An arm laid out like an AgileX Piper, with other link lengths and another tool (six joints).
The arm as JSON. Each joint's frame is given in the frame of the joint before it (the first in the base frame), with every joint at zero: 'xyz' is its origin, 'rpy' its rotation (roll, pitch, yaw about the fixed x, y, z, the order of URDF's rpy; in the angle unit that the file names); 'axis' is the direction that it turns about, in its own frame. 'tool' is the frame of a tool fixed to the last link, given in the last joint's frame.
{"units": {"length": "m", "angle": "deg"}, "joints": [
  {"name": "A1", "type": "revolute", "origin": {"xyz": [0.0, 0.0, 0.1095], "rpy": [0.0, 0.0, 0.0]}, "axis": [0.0, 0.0, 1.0]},
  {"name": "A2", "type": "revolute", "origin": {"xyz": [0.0, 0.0, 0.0], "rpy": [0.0, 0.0, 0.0]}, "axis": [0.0, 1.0, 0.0]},
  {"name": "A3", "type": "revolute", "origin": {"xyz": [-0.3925, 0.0, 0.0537], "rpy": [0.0, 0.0, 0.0]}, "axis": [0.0, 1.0, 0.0]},
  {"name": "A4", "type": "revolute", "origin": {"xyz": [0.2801, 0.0, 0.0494], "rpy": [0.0, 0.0, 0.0]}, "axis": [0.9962, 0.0, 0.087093]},
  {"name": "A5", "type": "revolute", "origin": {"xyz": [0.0, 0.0, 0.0], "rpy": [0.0, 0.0, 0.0]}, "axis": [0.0, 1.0, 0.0]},
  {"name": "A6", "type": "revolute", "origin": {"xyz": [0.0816, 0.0, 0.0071], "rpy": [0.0, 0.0, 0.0]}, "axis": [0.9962, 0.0, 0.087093]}
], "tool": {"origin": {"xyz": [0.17, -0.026, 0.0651], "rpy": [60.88, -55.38, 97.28]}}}
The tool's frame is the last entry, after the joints.
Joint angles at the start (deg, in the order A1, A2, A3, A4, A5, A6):
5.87, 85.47, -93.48, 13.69, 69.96, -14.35
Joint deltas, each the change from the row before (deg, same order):
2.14, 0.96, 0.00, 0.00, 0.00, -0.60
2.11, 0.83, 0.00, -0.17, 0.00, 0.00
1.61, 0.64, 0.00, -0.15, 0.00, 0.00
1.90, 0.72, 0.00, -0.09, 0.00, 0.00
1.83, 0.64, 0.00, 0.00, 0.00, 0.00
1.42, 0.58, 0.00, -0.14, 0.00, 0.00
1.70, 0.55, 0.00, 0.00, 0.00, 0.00
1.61, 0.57, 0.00, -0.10, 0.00, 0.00
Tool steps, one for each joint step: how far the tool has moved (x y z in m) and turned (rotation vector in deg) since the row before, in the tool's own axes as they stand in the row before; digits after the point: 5 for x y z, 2 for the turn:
0.01006, -0.01633, 0.00701, 1.77, 0.61, -2.05
0.00936, -0.01519, 0.00609, 1.54, 0.38, -1.58
0.00720, -0.01159, 0.00476, 1.16, 0.27, -1.24
0.00889, -0.01393, 0.00517, 1.38, 0.38, -1.42
0.00898, -0.01359, 0.00440, 1.33, 0.45, -1.34
0.00650, -0.01040, 0.00435, 1.00, 0.20, -1.13
0.00856, -0.01263, 0.00368, 1.19, 0.44, -1.26
0.00778, -0.01187, 0.00404, 1.09, 0.32, -1.27

